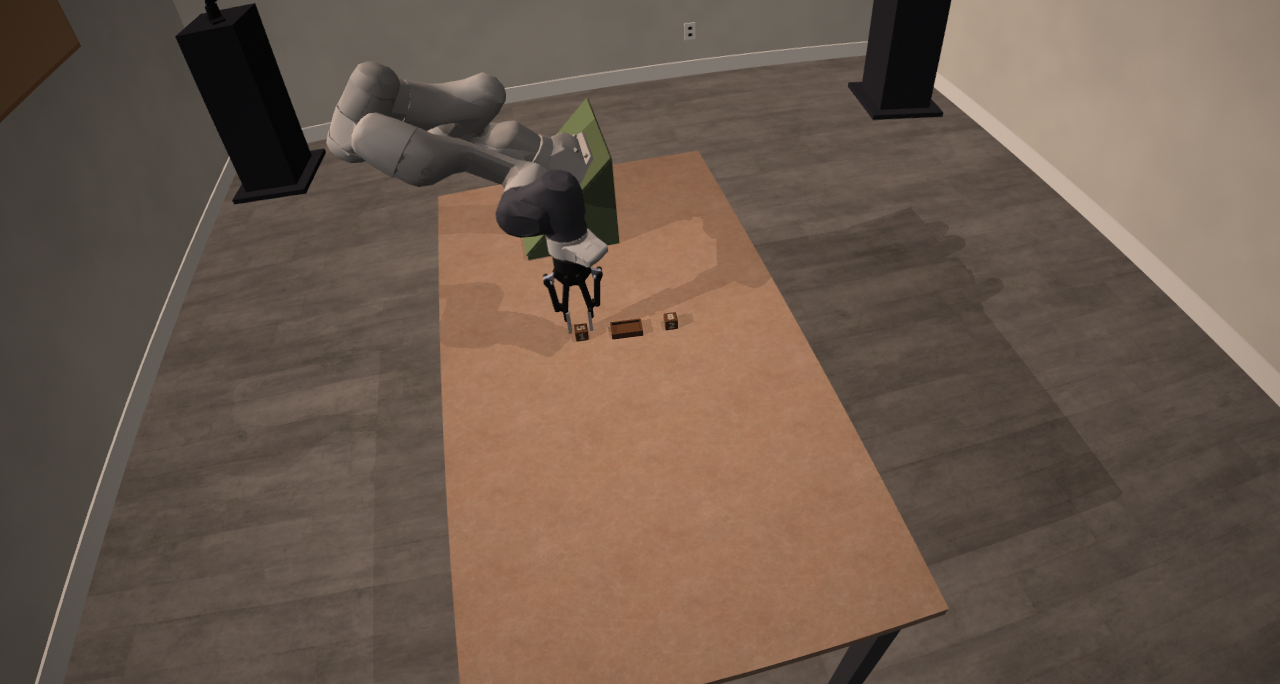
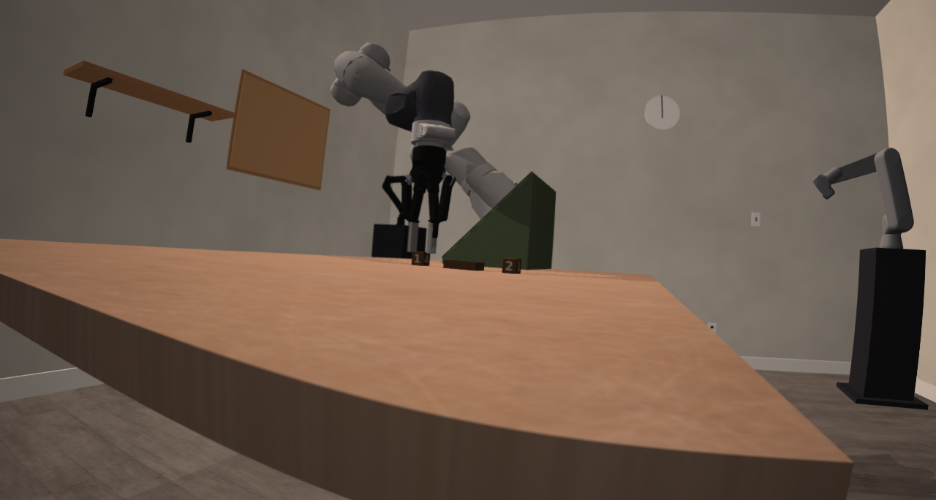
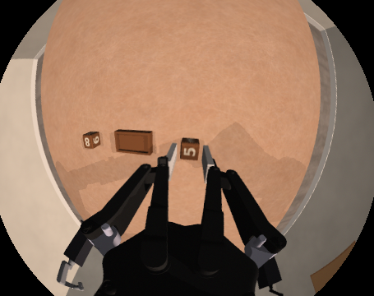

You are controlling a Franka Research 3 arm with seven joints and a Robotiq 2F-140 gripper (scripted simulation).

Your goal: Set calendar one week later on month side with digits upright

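Now: hand 110 mm to the right of the brown calendar tray and 50 mm above it.
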